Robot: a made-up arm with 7 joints.
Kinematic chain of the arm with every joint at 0, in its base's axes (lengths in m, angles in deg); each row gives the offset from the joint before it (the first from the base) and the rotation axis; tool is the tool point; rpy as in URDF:
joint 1: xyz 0 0 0 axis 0.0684 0.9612 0.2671
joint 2: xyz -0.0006 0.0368 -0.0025 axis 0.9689 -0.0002 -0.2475
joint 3: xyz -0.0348 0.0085 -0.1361 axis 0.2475 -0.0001 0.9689
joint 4: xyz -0.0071 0 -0.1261 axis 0.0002 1 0
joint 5: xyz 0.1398 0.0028 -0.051 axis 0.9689 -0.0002 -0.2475
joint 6: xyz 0.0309 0 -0.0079 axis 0.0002 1 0
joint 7: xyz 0.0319 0 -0.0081 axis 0.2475 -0.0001 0.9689
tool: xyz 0 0 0 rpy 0 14.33 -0.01
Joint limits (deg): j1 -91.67..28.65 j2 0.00..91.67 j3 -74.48..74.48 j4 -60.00..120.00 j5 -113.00..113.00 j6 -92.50..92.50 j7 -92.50..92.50
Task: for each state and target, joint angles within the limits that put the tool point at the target. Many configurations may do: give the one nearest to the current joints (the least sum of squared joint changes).
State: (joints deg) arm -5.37 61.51 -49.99 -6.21 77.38 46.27 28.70
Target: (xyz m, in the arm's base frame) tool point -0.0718 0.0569 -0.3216
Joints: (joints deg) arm 16.13 42.02 -69.83 -11.81 77.50 43.41 28.70
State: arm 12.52 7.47 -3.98 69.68 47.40 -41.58 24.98
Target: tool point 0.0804 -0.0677 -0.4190
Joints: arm -7.11 0.00 -33.40 43.10 47.96 -45.36 24.98
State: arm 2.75 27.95 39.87 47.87 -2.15 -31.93 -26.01
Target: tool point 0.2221 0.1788 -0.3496
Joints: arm -20.58 10.32 26.90 37.34 -0.88 -34.05 -26.01
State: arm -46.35 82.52 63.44 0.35 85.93 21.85 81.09
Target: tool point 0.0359 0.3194 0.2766
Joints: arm -77.40 91.67 41.28 10.14 85.01 12.94 81.09
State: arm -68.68 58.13 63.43 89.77 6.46 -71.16 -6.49
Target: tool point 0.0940 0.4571 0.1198
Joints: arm -66.83 86.97 71.75 70.53 3.68 -82.48 -6.49
